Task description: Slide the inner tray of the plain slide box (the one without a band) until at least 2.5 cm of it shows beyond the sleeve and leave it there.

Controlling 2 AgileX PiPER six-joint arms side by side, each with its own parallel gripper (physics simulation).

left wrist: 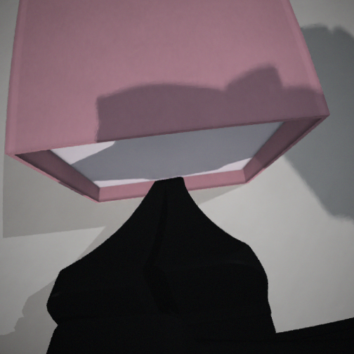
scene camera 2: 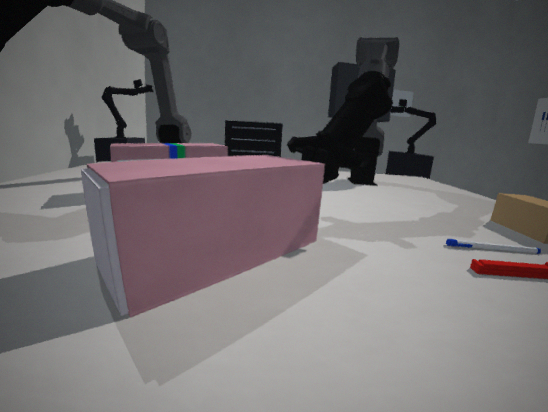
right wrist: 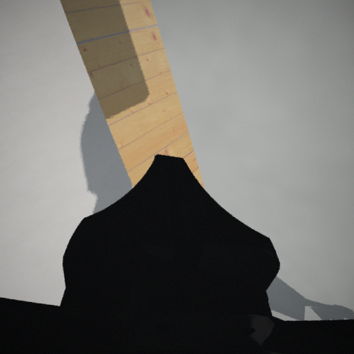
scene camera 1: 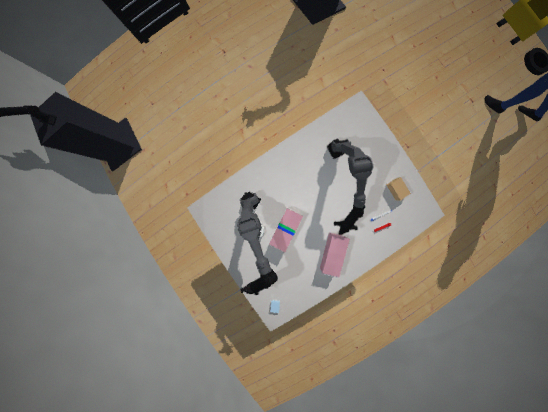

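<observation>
The plain pink sleeve (scene camera 1: 335,255) (scene camera 2: 215,220) (left wrist: 165,50) lies on the table. Its pale inner tray (scene camera 2: 102,240) (left wrist: 175,150) shows as a thin strip beyond the sleeve's left end in scene camera 2. In the left wrist view the tray's other end is recessed inside the sleeve's opening. My left gripper (scene camera 1: 341,231) (left wrist: 172,195) is shut and empty, its tips at that opening, in front of the tray end; whether they touch it I cannot tell. In scene camera 2 its tips are hidden behind the sleeve. My right gripper (scene camera 1: 243,290) (right wrist: 166,173) is shut and empty, away from the boxes.
A pink box with a blue and green band (scene camera 1: 292,217) (scene camera 2: 135,151) lies between the arms. A tan block (scene camera 1: 398,188) (scene camera 2: 525,215), a white-and-blue pen (scene camera 1: 381,216) (scene camera 2: 492,247) and a red bar (scene camera 1: 382,227) (scene camera 2: 510,269) lie at the right. A light-blue block (scene camera 1: 274,306) lies near the bottom corner.
</observation>
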